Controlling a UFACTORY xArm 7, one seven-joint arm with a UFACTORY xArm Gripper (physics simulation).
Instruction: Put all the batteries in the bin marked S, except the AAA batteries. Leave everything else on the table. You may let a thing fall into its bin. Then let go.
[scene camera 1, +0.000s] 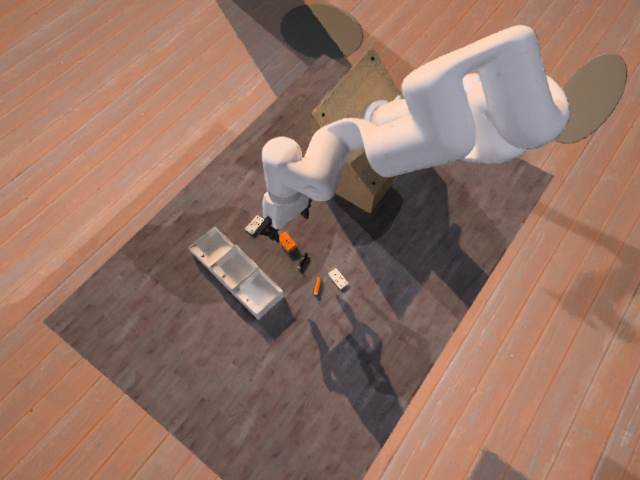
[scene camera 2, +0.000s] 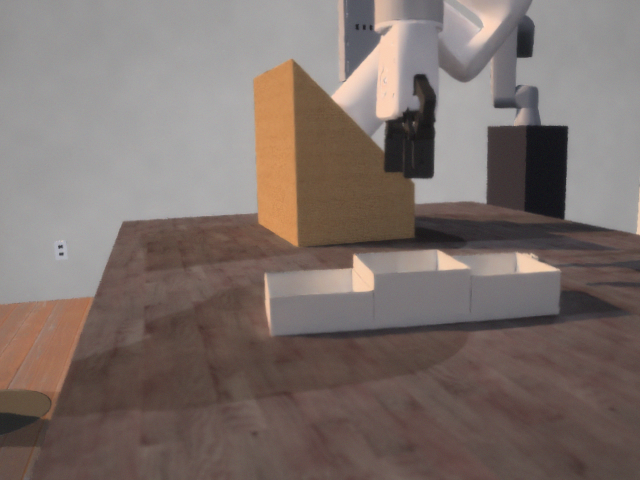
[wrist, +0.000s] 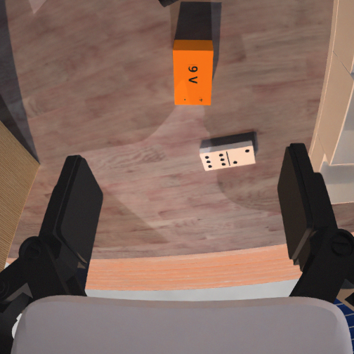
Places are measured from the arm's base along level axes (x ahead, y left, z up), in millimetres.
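Pixels of known places: gripper, between the fingertips: (scene camera 1: 288, 226) (scene camera 2: 407, 175); arm's base, origin of its link: (scene camera 2: 334, 135).
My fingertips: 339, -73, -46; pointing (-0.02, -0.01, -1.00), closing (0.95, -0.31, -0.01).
For each thing: its top centre in the pictures, then the offset to it from my fingertips, as dx, dy, dz. "spot": a spot on its surface instead.
- orange 9 V battery, centre of its top: (scene camera 1: 286, 240) -4, -15, -94
- black AAA battery, centre of its top: (scene camera 1: 302, 260) +22, +47, -101
- small orange cylindrical battery, centre of its top: (scene camera 1: 317, 285) +64, +113, -101
- bin marked S, a spot on its surface: (scene camera 2: 516, 297) (scene camera 1: 245, 305) spot: +193, -12, -94
- white domino, centre of its top: (scene camera 1: 254, 224) -10, -114, -104
- middle bin, centre of its top: (scene camera 2: 408, 260) (scene camera 1: 233, 266) +130, -81, -65
- far end bin, a spot on its surface: (scene camera 2: 320, 314) spot: +146, -175, -96
An orange 9 V battery (scene camera 1: 286, 241) (wrist: 193, 75) lies on the table near the bins. A black AAA battery (scene camera 1: 303, 262) lies beyond it, with a sliver at the top edge of the wrist view. A small orange cylindrical battery (scene camera 1: 317, 285) lies farther along; its label is too small to read. The bin marked S (scene camera 1: 247, 311) (scene camera 2: 516, 297) is the end bin nearest that small battery; its letter is too small to read here. My gripper (scene camera 1: 291, 225) (scene camera 2: 408, 174) (wrist: 184, 169) is open and empty, above the table beside the 9 V battery.
One white domino (scene camera 1: 254, 225) (wrist: 229, 156) lies near the 9 V battery, between the fingers' outlines in the wrist view but below them. Another domino (scene camera 1: 338, 279) lies beside the small orange battery. The middle bin (scene camera 2: 421, 294) and far end bin (scene camera 2: 320, 314) adjoin bin S. A wooden block (scene camera 2: 341, 191) stands behind.
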